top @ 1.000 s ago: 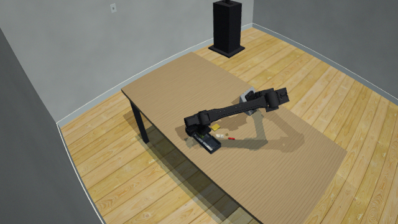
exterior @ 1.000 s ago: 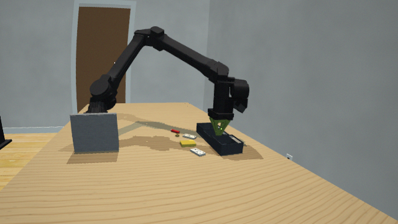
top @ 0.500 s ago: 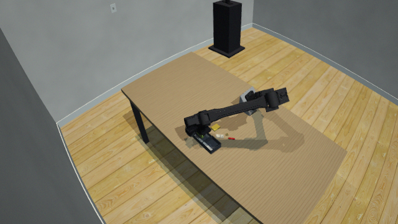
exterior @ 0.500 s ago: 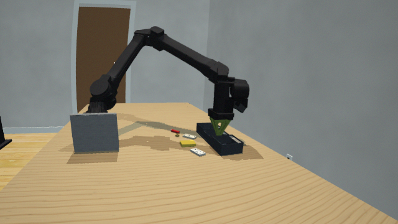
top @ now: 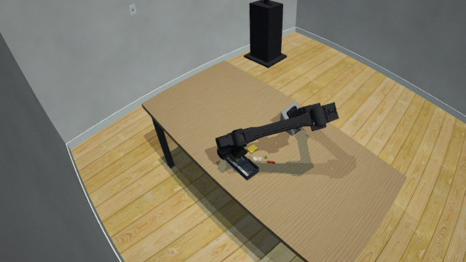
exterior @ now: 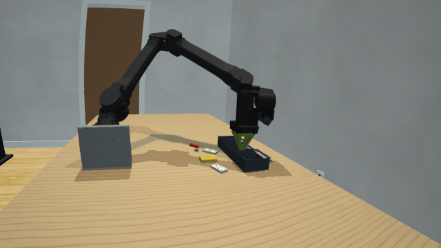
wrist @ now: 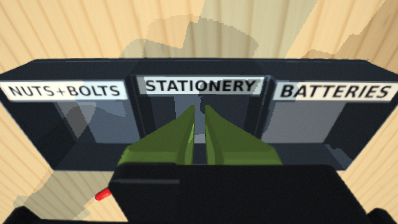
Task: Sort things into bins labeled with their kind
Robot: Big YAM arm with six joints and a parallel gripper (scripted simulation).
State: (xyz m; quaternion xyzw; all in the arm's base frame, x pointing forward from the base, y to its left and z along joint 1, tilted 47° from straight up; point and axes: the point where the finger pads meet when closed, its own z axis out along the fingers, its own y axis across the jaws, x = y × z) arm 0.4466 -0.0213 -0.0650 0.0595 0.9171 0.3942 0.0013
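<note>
My gripper is now 1 cm past the long black bin and 1 cm above it. The rest, counted from my hand: yellow block (13 cm behind, 2 cm below); small nut (13 cm behind, 9 cm to the left, 2 cm below); red battery (13 cm behind, 14 cm to the left, 2 cm below).
</note>
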